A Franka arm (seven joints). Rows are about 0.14 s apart.
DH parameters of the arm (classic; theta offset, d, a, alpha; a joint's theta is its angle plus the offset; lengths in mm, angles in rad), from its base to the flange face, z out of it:
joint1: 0 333 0 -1.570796
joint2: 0 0 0 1.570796
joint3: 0 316 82.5 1.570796
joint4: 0 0 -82.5 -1.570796
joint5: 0 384 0 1.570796
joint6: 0 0 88 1.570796
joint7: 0 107 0 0
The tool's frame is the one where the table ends.
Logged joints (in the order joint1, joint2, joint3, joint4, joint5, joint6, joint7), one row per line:
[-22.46, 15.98, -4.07, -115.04, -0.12, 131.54, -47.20]
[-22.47, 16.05, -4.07, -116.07, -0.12, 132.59, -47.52]
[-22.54, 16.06, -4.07, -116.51, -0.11, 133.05, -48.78]
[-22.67, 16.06, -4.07, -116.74, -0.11, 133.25, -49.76]
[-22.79, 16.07, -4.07, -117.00, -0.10, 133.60, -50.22]
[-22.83, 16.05, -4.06, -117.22, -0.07, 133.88, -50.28]
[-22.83, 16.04, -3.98, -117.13, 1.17, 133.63, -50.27]
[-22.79, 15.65, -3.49, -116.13, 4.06, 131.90, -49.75]
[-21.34, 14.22, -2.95, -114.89, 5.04, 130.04, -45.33]
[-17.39, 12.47, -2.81, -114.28, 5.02, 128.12, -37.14]
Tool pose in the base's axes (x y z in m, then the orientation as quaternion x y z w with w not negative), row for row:
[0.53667, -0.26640, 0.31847, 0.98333, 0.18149, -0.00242, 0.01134]
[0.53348, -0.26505, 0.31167, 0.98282, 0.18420, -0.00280, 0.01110]
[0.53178, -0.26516, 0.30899, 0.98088, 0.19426, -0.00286, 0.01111]
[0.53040, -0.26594, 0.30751, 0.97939, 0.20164, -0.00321, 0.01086]
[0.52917, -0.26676, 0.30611, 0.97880, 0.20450, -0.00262, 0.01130]
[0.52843, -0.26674, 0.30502, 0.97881, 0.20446, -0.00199, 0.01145]
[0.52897, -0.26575, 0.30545, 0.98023, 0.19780, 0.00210, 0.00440]
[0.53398, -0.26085, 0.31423, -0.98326, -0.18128, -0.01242, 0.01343]
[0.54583, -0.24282, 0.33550, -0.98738, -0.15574, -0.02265, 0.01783]
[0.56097, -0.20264, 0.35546, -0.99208, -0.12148, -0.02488, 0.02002]
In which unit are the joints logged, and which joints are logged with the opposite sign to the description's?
The joints are logged in degrees. Opposite sign: none.
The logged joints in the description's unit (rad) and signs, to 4 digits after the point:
[-0.3920, 0.2789, -0.0710, -2.0078, -0.0021, 2.2958, -0.8238]
[-0.3922, 0.2801, -0.0710, -2.0258, -0.0021, 2.3141, -0.8294]
[-0.3934, 0.2803, -0.0710, -2.0335, -0.0019, 2.3222, -0.8514]
[-0.3957, 0.2803, -0.0710, -2.0375, -0.0019, 2.3257, -0.8685]
[-0.3978, 0.2805, -0.0710, -2.0420, -0.0017, 2.3318, -0.8765]
[-0.3985, 0.2801, -0.0709, -2.0459, -0.0012, 2.3366, -0.8776]
[-0.3985, 0.2800, -0.0695, -2.0443, 0.0204, 2.3323, -0.8774]
[-0.3978, 0.2731, -0.0609, -2.0269, 0.0709, 2.3021, -0.8683]
[-0.3725, 0.2482, -0.0515, -2.0052, 0.0880, 2.2696, -0.7912]
[-0.3035, 0.2176, -0.0490, -1.9946, 0.0876, 2.2361, -0.6482]

